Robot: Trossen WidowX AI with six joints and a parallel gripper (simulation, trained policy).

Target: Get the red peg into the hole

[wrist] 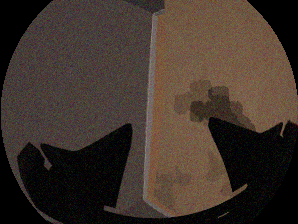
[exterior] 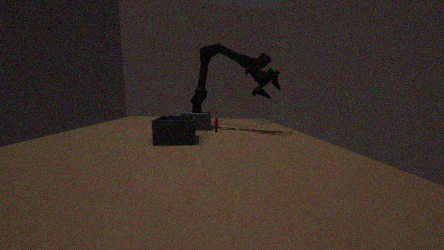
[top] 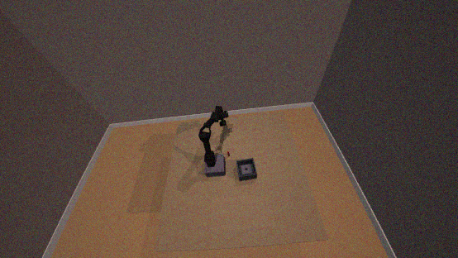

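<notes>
Right now my gripper tip is 30 mm short of the red peg, 340 mm to the left of it and 190 mm above it. From my gripper tip the other things lie so: dark box (200 mm ahead, 520 mm to the right, 200 mm below); then grey plate (200 mm ahead, 520 mm to the right, 180 mm below).
</notes>
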